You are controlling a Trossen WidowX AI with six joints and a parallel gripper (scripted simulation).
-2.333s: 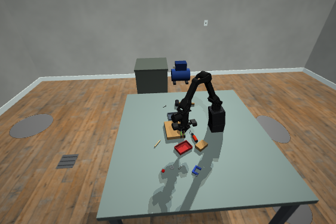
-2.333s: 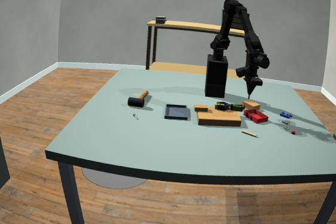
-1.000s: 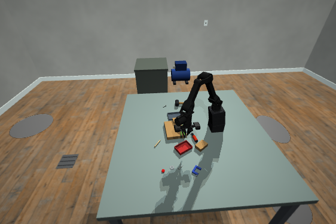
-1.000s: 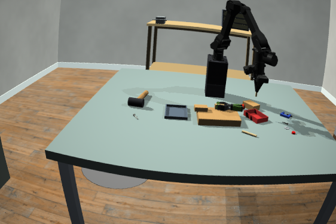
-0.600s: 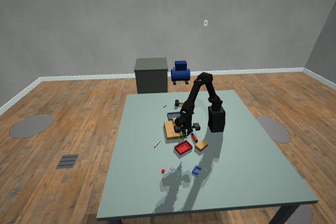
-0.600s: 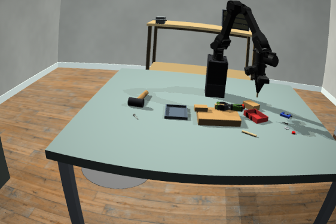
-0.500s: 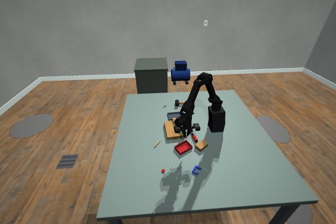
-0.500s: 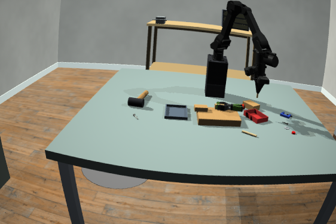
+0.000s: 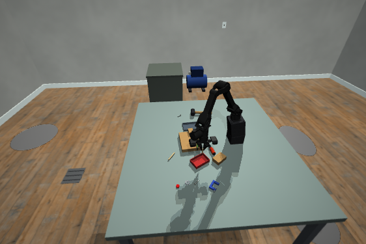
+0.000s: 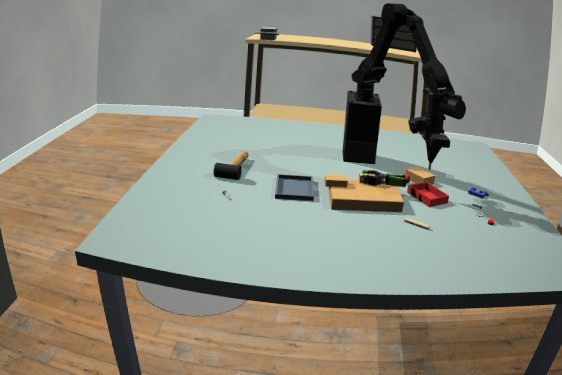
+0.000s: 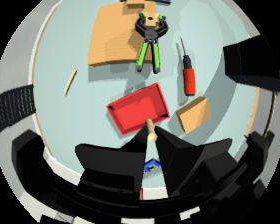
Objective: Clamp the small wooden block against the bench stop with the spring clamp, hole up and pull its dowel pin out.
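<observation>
My hand is 2 cm short of the red tray, 1 cm to the right of it and 14 cm above it. Also, from my hand: spare wooden block (13 cm behind, 1 cm to the left, 13 cm below); then dowel pin (4 cm below); then wooden board (5 cm ahead, 20 cm to the right, 13 cm below).
</observation>
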